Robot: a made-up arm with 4 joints.
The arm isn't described. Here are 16 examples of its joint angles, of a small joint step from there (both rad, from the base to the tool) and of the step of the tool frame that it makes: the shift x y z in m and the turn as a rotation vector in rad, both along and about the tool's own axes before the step.
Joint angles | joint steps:
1: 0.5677 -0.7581 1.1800 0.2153 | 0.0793 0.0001 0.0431 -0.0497
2: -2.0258 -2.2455 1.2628 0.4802 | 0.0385 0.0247 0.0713 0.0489
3: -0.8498 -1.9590 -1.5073 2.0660 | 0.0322 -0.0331 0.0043 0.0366
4: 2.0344 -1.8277 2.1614 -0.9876 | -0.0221 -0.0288 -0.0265 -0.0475
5: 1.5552 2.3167 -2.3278 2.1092 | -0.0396 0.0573 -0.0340 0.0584
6: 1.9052 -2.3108 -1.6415 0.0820 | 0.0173 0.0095 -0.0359 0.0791
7: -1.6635 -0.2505 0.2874 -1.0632 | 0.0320 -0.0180 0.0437 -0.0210
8: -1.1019 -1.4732 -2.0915 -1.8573 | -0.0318 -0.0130 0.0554 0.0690
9: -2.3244 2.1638 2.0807 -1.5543 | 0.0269 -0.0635 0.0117 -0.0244
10: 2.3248 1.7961 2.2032 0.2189 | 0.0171 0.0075 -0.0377 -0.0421
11: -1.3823 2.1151 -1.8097 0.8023 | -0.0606 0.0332 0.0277 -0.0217
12: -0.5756 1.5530 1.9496 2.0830 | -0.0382 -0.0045 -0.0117 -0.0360
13: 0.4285 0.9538 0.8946 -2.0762 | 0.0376 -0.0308 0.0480 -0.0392
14: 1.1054 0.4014 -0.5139 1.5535 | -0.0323 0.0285 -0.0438 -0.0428
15: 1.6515 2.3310 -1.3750 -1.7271 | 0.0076 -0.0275 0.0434 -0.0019
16: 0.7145 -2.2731 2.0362 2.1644 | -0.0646 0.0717 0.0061 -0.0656
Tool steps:
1: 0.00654 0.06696 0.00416 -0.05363 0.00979 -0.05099
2: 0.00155 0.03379 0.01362 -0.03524 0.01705 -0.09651
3: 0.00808 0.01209 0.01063 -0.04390 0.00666 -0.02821
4: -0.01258 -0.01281 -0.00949 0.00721 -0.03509 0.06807
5: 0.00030 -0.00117 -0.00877 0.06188 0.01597 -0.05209
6: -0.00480 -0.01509 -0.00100 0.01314 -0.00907 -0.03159
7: 0.03384 0.00434 -0.00135 -0.00731 0.01839 -0.05363
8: 0.02030 -0.00707 0.00313 0.03104 0.01447 -0.12149
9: -0.00465 0.00477 -0.02310 -0.04378 -0.05132 0.02702
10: 0.00065 -0.01933 0.00683 0.00603 0.01725 0.08368
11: -0.01099 0.01810 -0.00103 0.06111 -0.00047 -0.03824
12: 0.00558 -0.00269 -0.00836 0.03204 -0.02128 0.04846
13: 0.02208 -0.01597 -0.01614 -0.03982 0.01681 -0.03102
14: 0.02395 -0.02725 0.00879 0.00454 0.03103 0.11614
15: 0.01056 -0.00568 0.00308 0.02712 0.00723 -0.03634
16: -0.01333 0.01306 0.02835 -0.08046 -0.03524 0.01952
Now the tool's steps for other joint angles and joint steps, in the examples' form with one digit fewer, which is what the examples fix.
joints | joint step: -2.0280 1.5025 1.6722 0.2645 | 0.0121 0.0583 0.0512 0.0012
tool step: 0.0099 0.0246 0.0296 -0.0111 0.0585 -0.0529
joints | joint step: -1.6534 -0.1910 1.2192 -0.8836 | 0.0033 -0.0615 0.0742 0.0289
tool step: 0.0205 0.0272 -0.0291 -0.0572 -0.0226 -0.1063
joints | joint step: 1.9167 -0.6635 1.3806 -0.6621 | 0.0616 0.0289 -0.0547 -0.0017
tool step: 0.0185 0.0129 0.0182 -0.0014 0.0471 0.0073
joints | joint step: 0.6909 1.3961 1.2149 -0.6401 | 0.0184 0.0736 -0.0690 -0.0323
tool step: -0.0076 -0.0319 0.0308 0.0729 0.0211 0.0987
